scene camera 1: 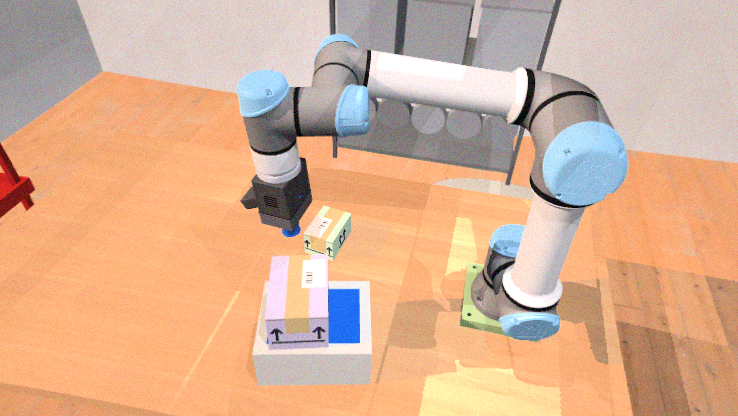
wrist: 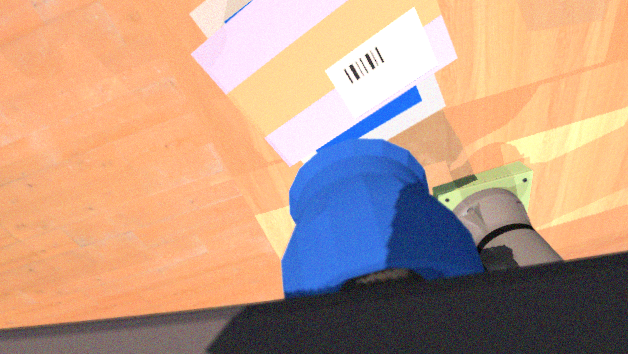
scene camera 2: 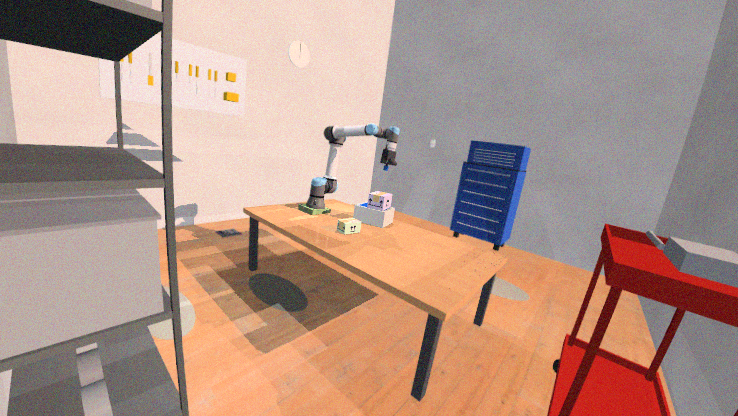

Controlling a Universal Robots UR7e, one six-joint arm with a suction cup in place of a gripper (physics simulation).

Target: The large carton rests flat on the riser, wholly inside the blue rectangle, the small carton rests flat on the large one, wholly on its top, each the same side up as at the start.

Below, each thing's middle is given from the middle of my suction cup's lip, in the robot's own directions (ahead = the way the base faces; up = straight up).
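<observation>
Large carton (scene camera 1: 297, 312): 2 cm to the right of my suction cup, 24 cm below. Riser (scene camera 1: 347, 361): 3 cm to the right of my suction cup, 2 cm behind, 35 cm below. Small carton (scene camera 1: 327, 233): 36 cm to the right of my suction cup, 10 cm ahead, 38 cm below. Of the things named here, going by their middles: large carton nearest to my suction cup, small carton farthest from it.
</observation>
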